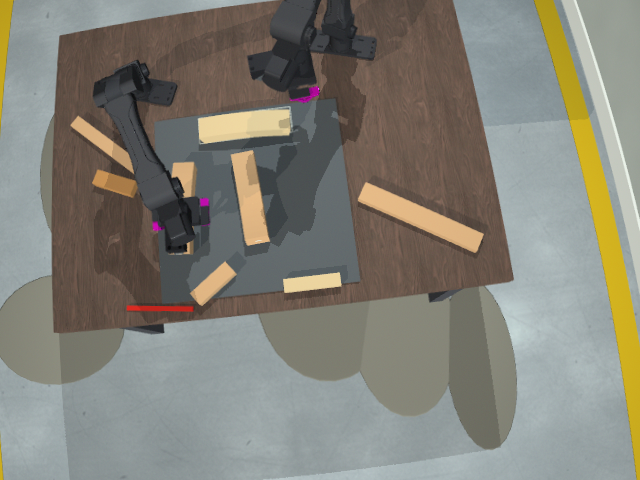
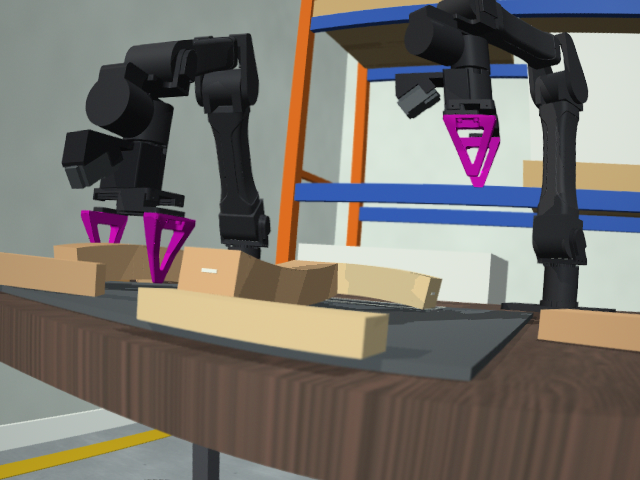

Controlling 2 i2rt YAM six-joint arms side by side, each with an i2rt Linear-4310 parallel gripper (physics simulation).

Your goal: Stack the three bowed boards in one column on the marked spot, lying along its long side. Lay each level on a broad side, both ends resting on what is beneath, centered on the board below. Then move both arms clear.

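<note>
A pale bowed board lies lengthwise within the light outline of the marked spot. A tan bowed board lies across the middle of the mat, its upper face dipping between its ends. Another tan bowed board lies at the mat's left, partly hidden by the right arm. My right gripper is open, fingers low on either side of that left board, with nothing gripped. My left gripper is open and empty, high near the mat's upper right corner.
Near the dark mat's front edge lie a pale block and a tan block. A red strip is nearby. Long boards lie right and left, the latter beside an orange-brown block.
</note>
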